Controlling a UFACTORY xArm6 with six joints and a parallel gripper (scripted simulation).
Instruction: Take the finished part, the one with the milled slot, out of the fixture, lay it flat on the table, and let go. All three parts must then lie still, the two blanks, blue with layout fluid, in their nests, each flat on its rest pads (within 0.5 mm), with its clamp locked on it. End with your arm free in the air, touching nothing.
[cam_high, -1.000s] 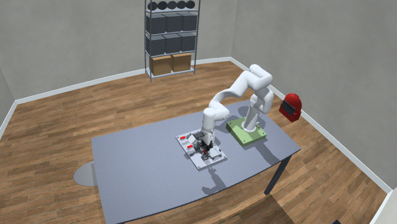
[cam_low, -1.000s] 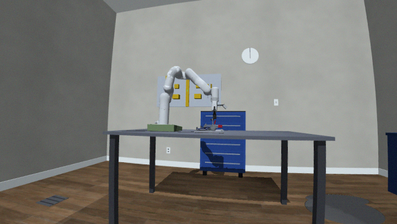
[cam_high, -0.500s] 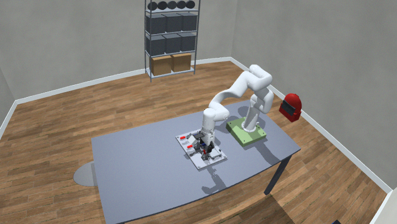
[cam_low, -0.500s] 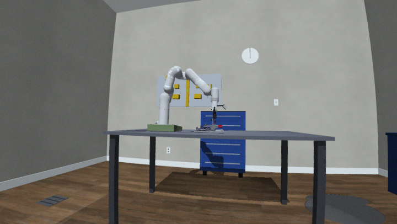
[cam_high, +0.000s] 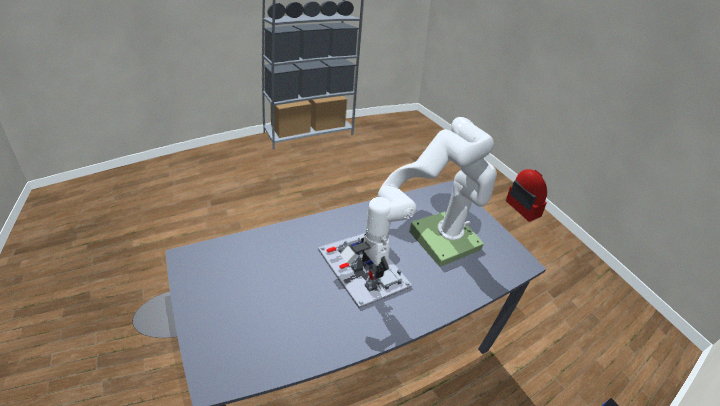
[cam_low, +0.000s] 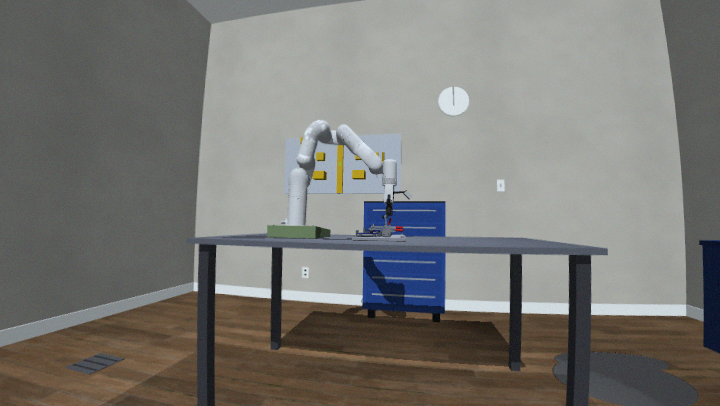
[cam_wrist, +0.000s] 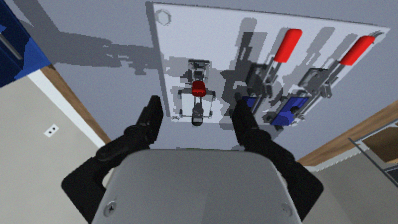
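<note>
Now: hand 100 mm above the pale grey part, 90 mm past it and 10 mm to the left of it. The rest, counted from my hand: fixture plate: 120 mm below, 110 mm to the right, 30 mm behind.
</note>
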